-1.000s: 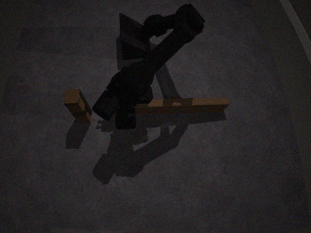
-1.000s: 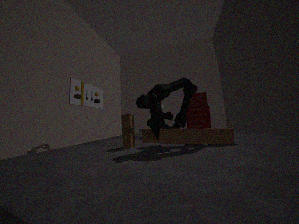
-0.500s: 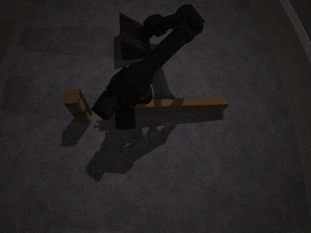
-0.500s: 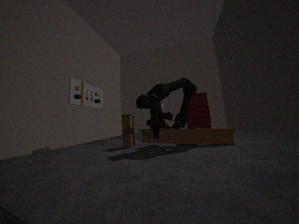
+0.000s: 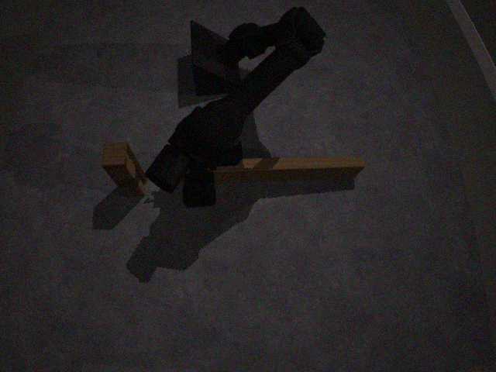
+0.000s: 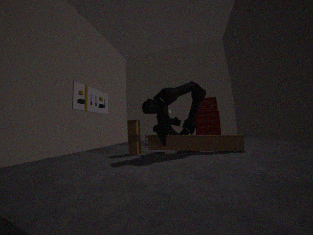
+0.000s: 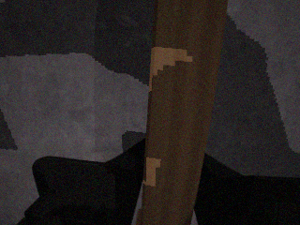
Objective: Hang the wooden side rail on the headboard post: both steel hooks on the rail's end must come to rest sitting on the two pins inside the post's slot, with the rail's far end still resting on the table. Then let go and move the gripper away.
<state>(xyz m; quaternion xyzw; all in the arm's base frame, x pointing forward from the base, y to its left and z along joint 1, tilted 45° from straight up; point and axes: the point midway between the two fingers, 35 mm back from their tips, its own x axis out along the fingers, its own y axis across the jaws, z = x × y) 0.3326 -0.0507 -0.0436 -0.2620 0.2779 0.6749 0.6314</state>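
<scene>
Right now my gripper tip is 160 mm to the left of the headboard post and 40 mm below it.
</scene>
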